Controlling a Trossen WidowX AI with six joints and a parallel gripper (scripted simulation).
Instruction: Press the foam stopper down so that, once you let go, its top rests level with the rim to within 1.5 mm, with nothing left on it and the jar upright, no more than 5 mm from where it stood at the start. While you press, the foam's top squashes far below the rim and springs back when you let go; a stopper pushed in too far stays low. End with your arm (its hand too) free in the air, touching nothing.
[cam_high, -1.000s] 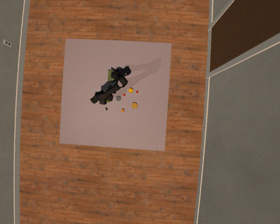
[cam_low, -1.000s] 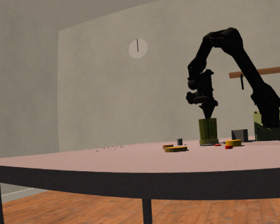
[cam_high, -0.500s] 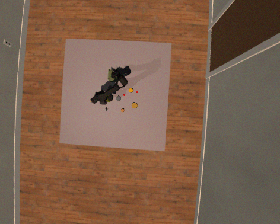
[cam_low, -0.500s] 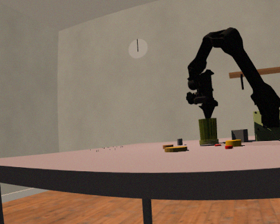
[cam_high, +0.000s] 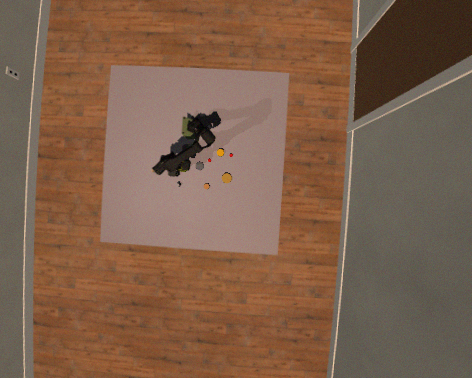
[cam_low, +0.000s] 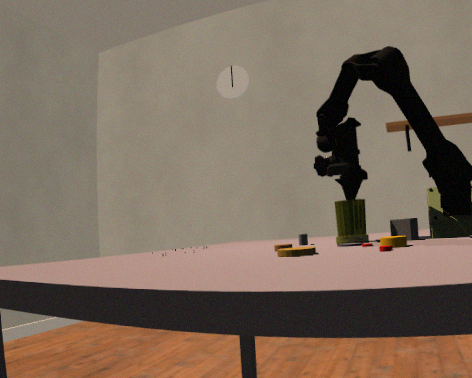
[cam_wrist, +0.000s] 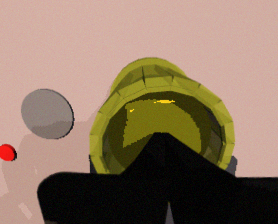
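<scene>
Now: the foam stopper 4 cm below my hand. The rest, counted from my hand: grey block (14 cm behind, 6 cm to the left, 10 cm below); grey disc (1 cm behind, 12 cm to the left, 13 cm below); small grey cylinder (14 cm ahead, 1 cm to the right, 11 cm below).
</scene>
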